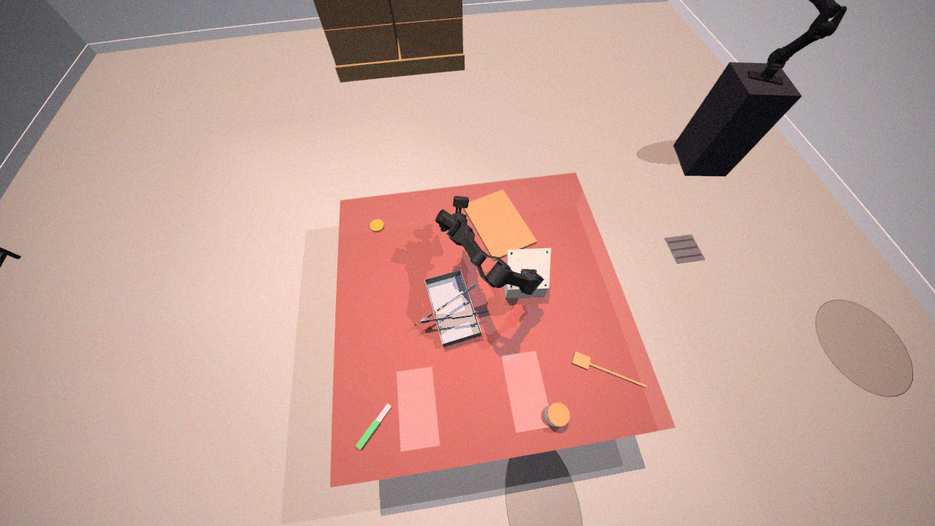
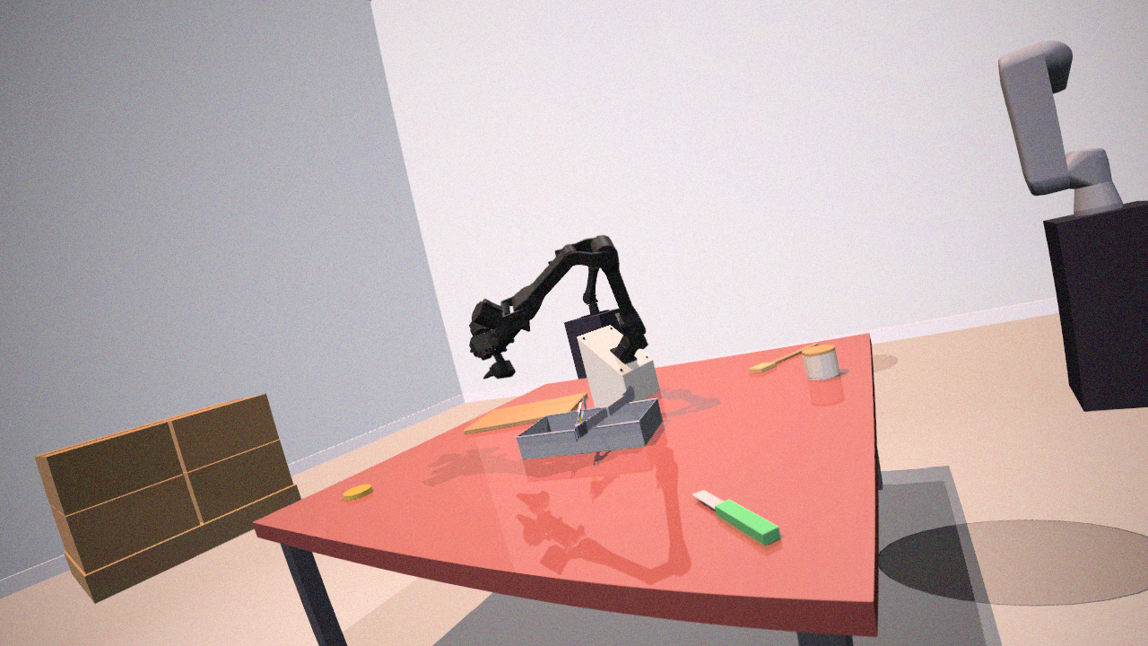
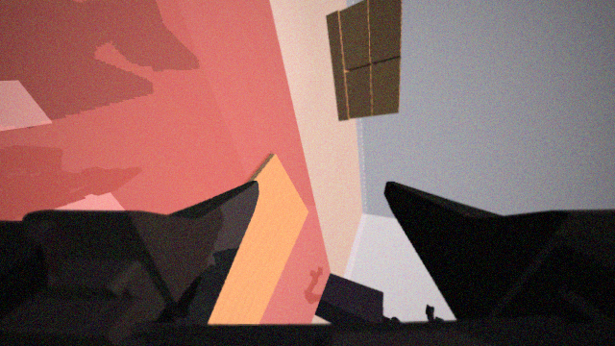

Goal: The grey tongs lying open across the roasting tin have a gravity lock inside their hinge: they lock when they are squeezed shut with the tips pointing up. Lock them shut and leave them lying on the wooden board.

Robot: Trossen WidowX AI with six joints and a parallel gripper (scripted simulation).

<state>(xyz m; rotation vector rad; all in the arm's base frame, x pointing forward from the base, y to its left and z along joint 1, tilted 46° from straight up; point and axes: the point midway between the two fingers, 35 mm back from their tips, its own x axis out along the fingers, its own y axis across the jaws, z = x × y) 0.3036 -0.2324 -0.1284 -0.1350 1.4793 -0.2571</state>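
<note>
Now: gripper tip 2 cm short of the grey roasting tin, 38 cm to the right of it and 19 cm above it. Also, from my gripper tip: green-handled tool 29 cm ahead, 85 cm to the left, 21 cm below; then wooden board 20 cm behind, 8 cm to the right, 21 cm below; then orange disc 42 cm ahead, 6 cm to the right, 21 cm below.
</note>
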